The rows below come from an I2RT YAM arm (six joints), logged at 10 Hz.
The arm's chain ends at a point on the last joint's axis. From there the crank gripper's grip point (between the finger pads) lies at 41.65 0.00 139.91 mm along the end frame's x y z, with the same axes.
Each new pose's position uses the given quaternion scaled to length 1; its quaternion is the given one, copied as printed.
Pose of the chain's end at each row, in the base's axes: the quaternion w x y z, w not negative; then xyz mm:
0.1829 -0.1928 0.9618 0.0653 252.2 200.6 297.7
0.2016 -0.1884 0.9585 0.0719 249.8 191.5 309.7
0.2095 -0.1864 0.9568 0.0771 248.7 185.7 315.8
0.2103 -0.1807 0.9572 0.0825 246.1 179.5 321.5
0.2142 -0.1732 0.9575 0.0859 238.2 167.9 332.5
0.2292 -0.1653 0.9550 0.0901 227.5 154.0 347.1
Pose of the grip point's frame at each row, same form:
0.1829 -0.1928 0.9618 0.0653 262.1 213.6 152.6
0.2016 -0.1884 0.9585 0.0719 264.8 207.6 165.4
0.2095 -0.1864 0.9568 0.0771 265.7 203.8 171.9
0.2103 -0.1807 0.9572 0.0825 263.0 199.3 177.9
0.2142 -0.1732 0.9575 0.0859 256.1 189.0 189.2
0.2292 -0.1653 0.9550 0.0901 249.6 177.2 204.7

